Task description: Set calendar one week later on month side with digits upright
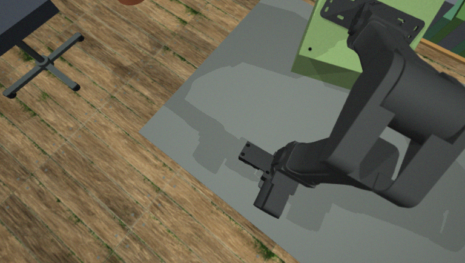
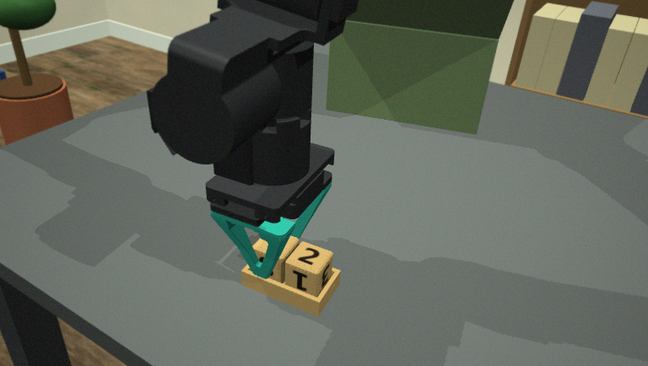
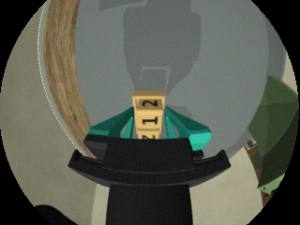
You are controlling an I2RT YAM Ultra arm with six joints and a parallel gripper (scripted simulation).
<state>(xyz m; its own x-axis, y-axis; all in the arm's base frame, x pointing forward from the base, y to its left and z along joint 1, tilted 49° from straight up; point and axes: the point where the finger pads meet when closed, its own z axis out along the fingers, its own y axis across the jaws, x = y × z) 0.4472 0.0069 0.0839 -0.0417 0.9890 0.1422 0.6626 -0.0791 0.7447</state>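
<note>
The tray is 20 mm to the left of my hand and 20 mm below it.
</note>
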